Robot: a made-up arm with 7 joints.
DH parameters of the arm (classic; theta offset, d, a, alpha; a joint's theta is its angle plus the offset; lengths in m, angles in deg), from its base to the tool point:
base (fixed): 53.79 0 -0.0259 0
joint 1: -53.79 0.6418 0.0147 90
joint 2: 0 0.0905 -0.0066 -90
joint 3: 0 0.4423 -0.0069 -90
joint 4: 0 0.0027 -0.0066 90
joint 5: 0 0.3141 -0.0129 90
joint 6: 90 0.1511 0.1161 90
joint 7: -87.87 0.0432 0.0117 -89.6
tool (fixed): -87.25 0.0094 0 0
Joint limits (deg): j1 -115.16..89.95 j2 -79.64..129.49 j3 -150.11..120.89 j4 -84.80..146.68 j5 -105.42..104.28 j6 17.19..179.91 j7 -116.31..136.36
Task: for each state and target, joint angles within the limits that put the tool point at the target. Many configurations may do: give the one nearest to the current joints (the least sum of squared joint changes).
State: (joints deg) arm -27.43 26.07 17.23 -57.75 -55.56 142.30 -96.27
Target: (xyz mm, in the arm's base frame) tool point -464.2 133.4 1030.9
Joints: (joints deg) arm -36.12 17.51 13.30 -42.47 -58.52 137.64 -96.23
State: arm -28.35 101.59 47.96 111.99 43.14 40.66 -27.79
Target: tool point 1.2 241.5 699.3
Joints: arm -40.11 115.77 83.13 122.35 56.85 26.98 -28.85
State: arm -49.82 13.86 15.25 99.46 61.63 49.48 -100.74
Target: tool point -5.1 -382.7 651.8
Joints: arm -62.52 -21.50 7.87 124.19 66.49 45.93 -101.45
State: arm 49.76 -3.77 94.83 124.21 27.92 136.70 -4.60
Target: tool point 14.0 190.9 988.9
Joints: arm 44.92 2.37 90.75 125.19 29.49 142.06 -4.40
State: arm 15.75 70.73 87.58 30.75 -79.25 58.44 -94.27
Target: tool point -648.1 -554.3 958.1
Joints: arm 29.33 67.03 89.31 13.24 -76.48 45.29 -93.41
